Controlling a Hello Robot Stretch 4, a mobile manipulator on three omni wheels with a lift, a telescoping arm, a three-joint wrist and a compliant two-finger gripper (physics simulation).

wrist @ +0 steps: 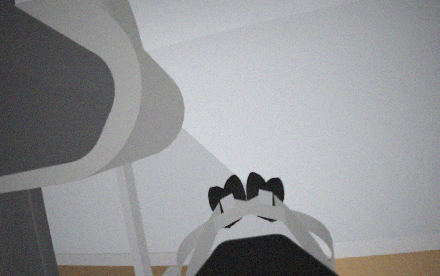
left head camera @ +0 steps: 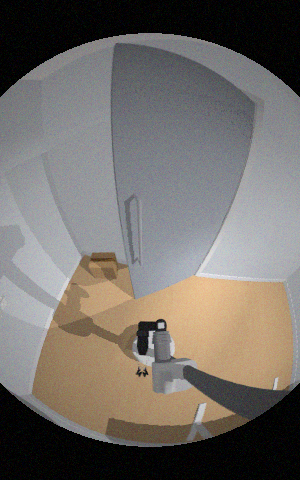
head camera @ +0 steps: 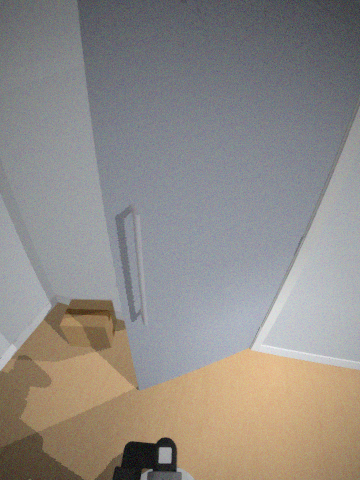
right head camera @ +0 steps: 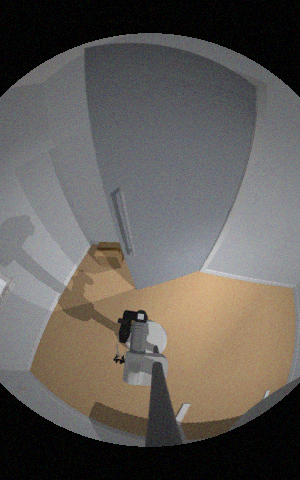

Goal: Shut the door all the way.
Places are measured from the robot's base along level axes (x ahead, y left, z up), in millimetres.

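Pixels of known places: gripper, fingertip midpoint: (wrist: 245, 189) (left head camera: 141, 376) (right head camera: 118, 363); robot's base, origin of the base link: (left head camera: 152, 346) (right head camera: 146, 338).
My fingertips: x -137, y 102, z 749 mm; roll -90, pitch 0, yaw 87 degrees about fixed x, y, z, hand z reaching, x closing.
Ahead of a thing's pixels: the offset from my fingertips to its middle. "spot": to the spot under its first point.
The grey door (head camera: 215, 200) (left head camera: 180, 170) (right head camera: 175, 170) stands open into the room, its face towards the head cameras. Its hinge side is at the right, by the wall, and its free edge is at the left, nearer to me. A long vertical handle @(spot: 350 mm up, 682 mm ahead, 10 mm right) (head camera: 140, 270) (left head camera: 140, 230) (right head camera: 126, 220) is near that free edge. The doorway behind is hidden by the door. My gripper (left head camera: 142, 371) (right head camera: 119, 359) (wrist: 245, 189) is shut, with nothing between its fingertips. It is folded back beside the arm, well apart from the door. Its fingers do not show in the head camera view.
A brown box @(638 mm down, 1124 mm ahead, 499 mm left) (head camera: 87, 334) (left head camera: 104, 267) (right head camera: 109, 256) is on the floor by the far wall, left of the door's free edge. A wall runs along the left side. Another wall (head camera: 325, 295) meets the hinge side at the right. A pale wall (wrist: 325, 125) fills much of the wrist view.
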